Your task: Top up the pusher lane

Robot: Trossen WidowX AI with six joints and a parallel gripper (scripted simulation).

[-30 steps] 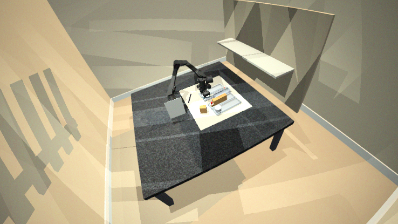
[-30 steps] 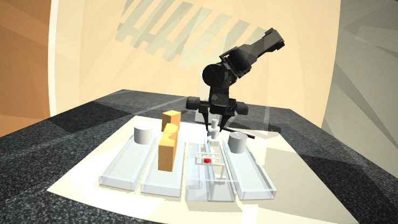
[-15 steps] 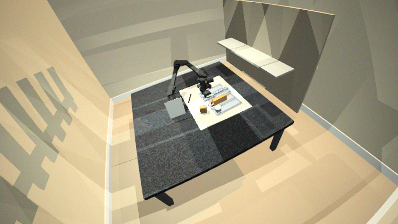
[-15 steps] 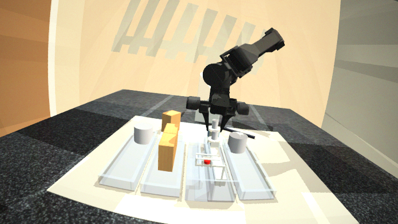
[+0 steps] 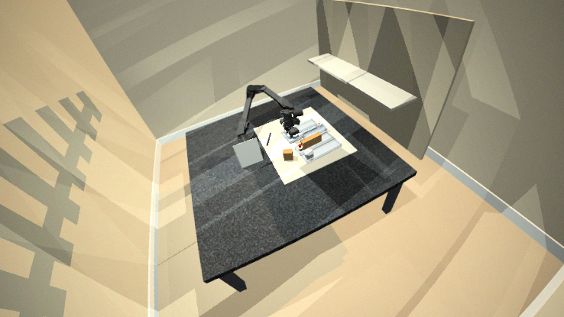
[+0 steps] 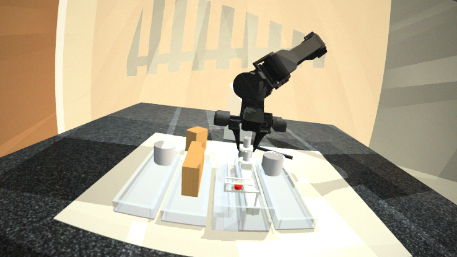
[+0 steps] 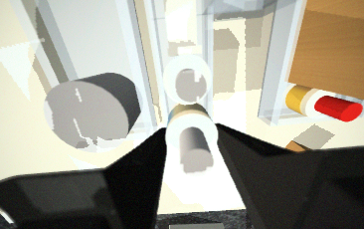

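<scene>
The sprung lane is 15 cm ahead of my gripper tip, 3 cm below it and 2 cm to the right of it. From my gripper tip the other things lie so: black rod: 13 cm behind, 11 cm to the left, 5 cm below; red mark: 22 cm ahead, 3 cm to the right, 2 cm above.
</scene>
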